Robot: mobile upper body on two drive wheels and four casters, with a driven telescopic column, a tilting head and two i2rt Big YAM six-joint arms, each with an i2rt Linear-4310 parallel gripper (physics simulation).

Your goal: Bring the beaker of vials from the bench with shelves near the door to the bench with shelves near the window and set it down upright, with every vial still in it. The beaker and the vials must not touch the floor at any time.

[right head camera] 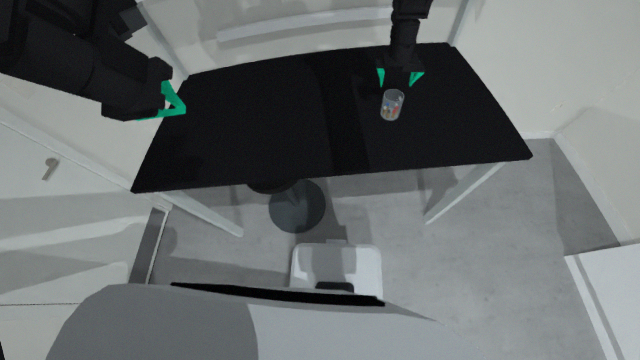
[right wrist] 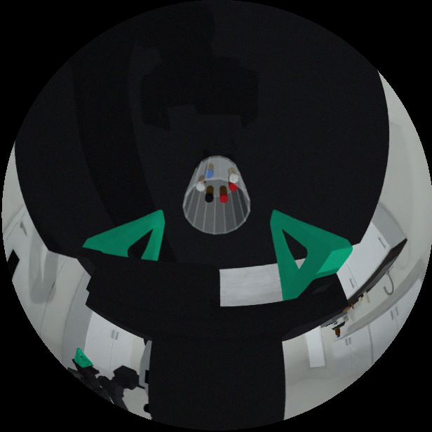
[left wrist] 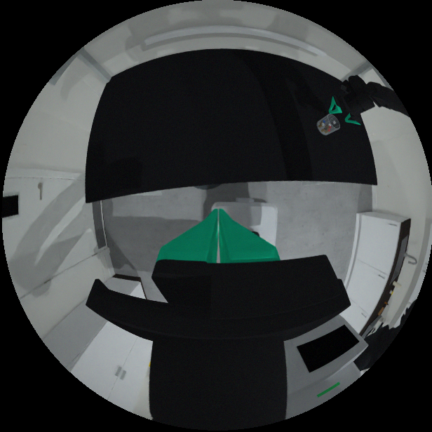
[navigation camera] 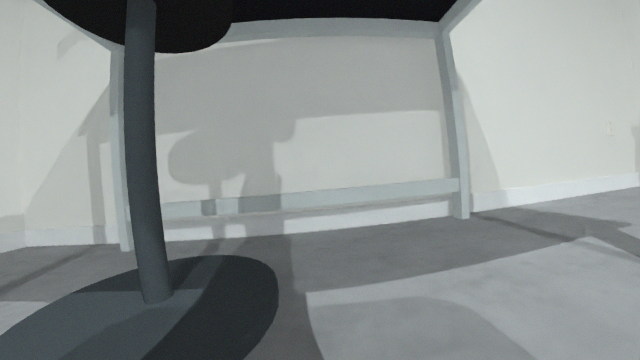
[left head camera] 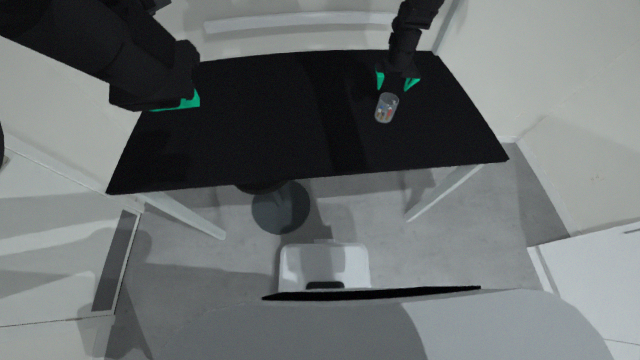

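Observation:
A clear beaker [left head camera: 386, 107] [right head camera: 392, 105] [left wrist: 328, 125] [right wrist: 216, 187] with several vials inside stands upright on the black bench top [left head camera: 250, 140] [right head camera: 250, 140] [left wrist: 200, 125], toward the right in the head views. The vials have blue, white, black and red caps. My right gripper [left head camera: 393, 89] [right head camera: 396, 86] [right wrist: 217, 215] is open and empty, at the beaker's far side in the head views; its fingers are spread wider than the beaker and appear clear of it. My left gripper [left head camera: 199, 103] [right head camera: 185, 109] [left wrist: 218, 215] is shut and empty, at the left of the bench.
A round dark stool [left head camera: 280, 207] [right head camera: 297, 206] [navigation camera: 142, 150] stands partly under the bench's front edge. Pale bench legs [left head camera: 192, 217] [navigation camera: 456, 125] reach the floor. A door handle [right head camera: 50, 168] shows at the left. White cabinets [left wrist: 375, 245] stand at the right in the left wrist view.

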